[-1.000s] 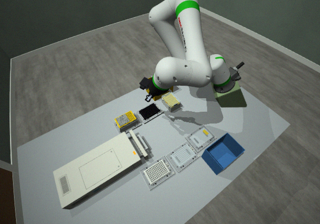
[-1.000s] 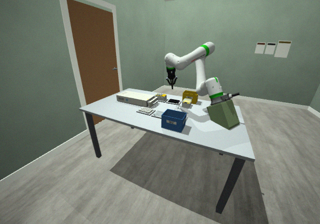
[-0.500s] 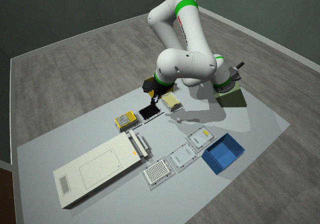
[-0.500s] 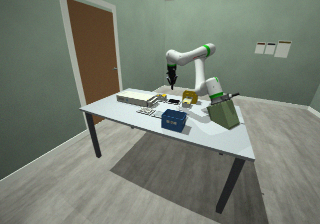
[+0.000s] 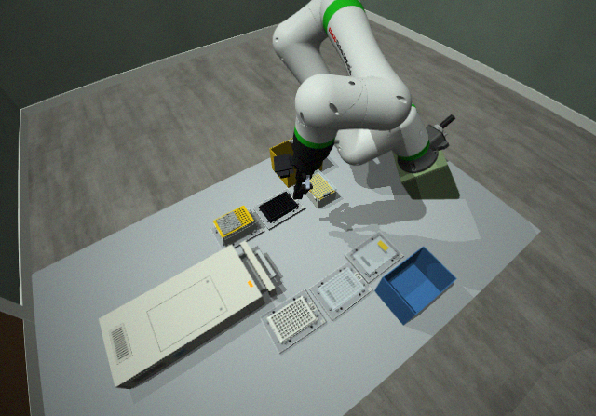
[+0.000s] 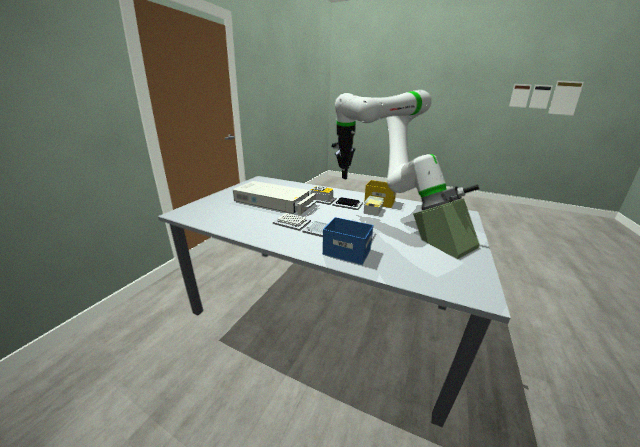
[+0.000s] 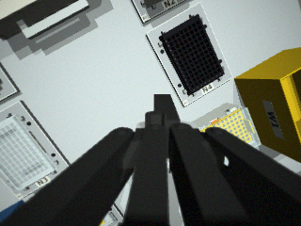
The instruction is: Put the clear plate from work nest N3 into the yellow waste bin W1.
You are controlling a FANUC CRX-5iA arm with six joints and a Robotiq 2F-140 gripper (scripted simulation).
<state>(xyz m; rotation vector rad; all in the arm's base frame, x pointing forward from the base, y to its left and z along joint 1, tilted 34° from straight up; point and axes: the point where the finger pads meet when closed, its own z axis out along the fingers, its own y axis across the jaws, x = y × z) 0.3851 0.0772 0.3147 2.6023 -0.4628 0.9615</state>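
Right now my hand is 260 mm to the right of the clear plate, 220 mm above it and 10 mm past it. Round my hand: slotted nest N3 (260 mm to the left, 230 mm below, 10 mm behind); yellow tube rack (200 mm ahead, 180 mm below, 120 mm to the right); black plate (220 mm below, 130 mm to the right, 30 mm ahead).
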